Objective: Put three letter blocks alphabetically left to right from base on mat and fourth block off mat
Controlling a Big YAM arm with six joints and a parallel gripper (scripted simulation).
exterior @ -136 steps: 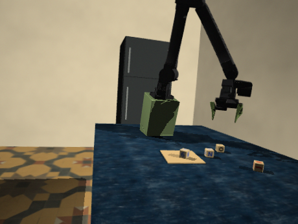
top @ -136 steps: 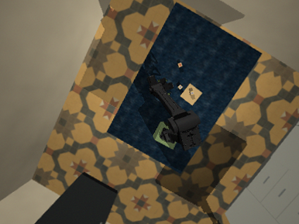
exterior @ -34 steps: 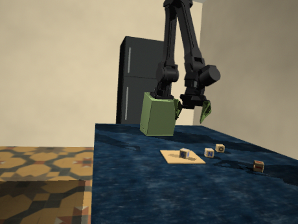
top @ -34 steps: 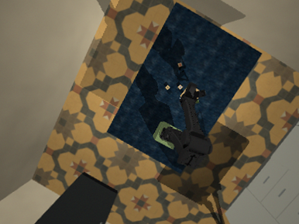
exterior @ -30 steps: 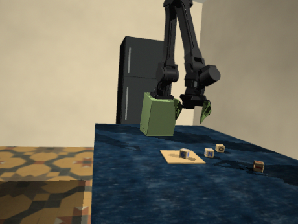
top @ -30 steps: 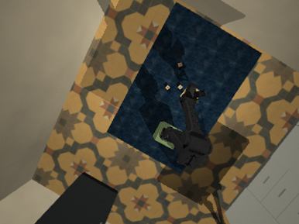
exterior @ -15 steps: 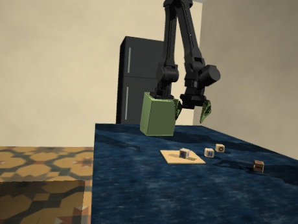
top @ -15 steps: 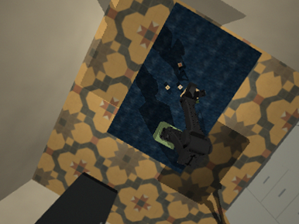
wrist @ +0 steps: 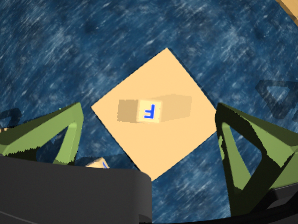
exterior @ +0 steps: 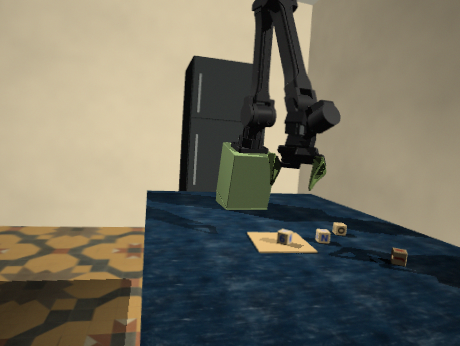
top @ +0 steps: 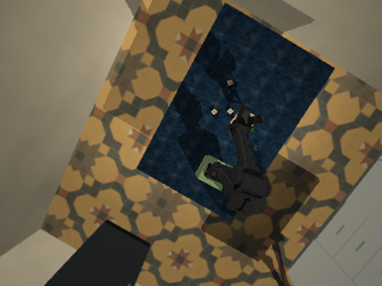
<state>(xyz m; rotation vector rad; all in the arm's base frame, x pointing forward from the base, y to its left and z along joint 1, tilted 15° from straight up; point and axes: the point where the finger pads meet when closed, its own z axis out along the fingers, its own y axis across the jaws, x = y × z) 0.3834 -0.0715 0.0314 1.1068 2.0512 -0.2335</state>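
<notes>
Right now my hand is 15 cm above the tan mat, 1 cm to the left of it and 1 cm past it.
</notes>
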